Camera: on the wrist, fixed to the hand. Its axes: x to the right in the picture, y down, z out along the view.
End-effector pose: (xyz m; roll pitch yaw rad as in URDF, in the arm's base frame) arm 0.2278 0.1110 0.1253 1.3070 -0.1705 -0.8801
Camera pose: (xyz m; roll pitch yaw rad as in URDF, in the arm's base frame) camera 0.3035 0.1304 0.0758 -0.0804 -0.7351 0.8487
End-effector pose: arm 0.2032 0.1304 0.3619 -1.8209 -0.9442 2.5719
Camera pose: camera 0.2662 0.1750 0.4130 -1.9018 0.4181 1.6590
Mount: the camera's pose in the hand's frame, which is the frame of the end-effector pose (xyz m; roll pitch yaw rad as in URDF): 0.0244 -0.0341 -0.0825 0.1522 0.5582 1.5722
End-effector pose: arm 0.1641 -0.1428 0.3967 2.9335 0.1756 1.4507
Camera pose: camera 0.1185 -0.1001 0.4650 3.0527 -0.7519 0.0449
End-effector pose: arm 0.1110 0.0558 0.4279 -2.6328 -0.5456 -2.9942
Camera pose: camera 0.1344 0.0698 0.5164 -2.4440 -0.0416 1.6915
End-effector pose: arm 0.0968 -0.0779 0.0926 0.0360 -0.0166 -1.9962
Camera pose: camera 0.0578 -0.0885 0.0093 0.1330 0.5221 -0.4336
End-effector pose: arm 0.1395 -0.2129 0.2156 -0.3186 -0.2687 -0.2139
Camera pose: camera 0.1677 -0.2786 0.1568 -0.2539 0.8352 1.0497
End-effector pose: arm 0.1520 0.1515 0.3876 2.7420 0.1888 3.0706
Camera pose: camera 0.1118 0.0907 0.4446 2.9739 -0.9333 1.7587
